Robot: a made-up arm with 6 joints.
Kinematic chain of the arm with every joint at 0, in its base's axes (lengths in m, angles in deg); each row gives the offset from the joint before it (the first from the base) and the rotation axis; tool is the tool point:
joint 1: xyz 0 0 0.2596 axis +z
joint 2: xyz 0 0 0 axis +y
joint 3: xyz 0 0 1.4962 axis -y
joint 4: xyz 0 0 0 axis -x
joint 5: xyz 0.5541 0 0 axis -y
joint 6: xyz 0 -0.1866 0 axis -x
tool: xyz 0 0 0
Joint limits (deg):
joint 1: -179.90..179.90
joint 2: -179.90..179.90
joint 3: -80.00..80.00
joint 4: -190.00..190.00
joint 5: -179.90..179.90
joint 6: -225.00..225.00
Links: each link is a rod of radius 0.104 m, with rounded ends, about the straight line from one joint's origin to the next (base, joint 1, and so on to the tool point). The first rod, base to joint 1, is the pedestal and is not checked.
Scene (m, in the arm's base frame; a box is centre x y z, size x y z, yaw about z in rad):
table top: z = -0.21
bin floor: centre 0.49 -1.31 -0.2 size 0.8 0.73 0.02 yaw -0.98
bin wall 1: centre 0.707 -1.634 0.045 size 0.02 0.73 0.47 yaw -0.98
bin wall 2: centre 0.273 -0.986 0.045 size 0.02 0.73 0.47 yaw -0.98
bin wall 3: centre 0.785 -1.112 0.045 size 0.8 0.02 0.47 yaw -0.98
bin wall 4: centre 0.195 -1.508 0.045 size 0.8 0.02 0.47 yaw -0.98
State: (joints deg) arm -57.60 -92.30 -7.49 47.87 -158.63 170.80
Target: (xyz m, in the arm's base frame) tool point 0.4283 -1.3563 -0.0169
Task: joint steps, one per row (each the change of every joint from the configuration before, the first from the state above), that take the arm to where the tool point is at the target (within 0.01 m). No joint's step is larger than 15 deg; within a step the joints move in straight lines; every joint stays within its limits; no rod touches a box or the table.
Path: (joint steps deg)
1: -0.80 14.26 -1.88 -0.15 0.00 0.00
2: -0.81 14.25 -1.87 -0.14 0.00 0.00
3: -0.80 14.26 -1.88 -0.15 0.00 0.00
4: -0.81 14.25 -1.88 -0.15 0.00 0.00
5: -0.80 14.26 -1.88 -0.14 0.00 0.00
6: -0.81 14.25 -1.87 -0.15 0.00 0.00
7: -0.80 14.26 -1.88 -0.15 0.00 0.00
8: -0.81 14.26 -1.88 -0.14 0.00 0.00
9: -0.80 14.25 -1.87 -0.15 0.00 0.00
10: -0.81 14.26 -1.88 -0.15 0.00 0.00
11: -0.80 14.25 -1.88 -0.15 0.00 0.00
12: -0.81 14.26 -1.88 -0.14 0.00 0.00

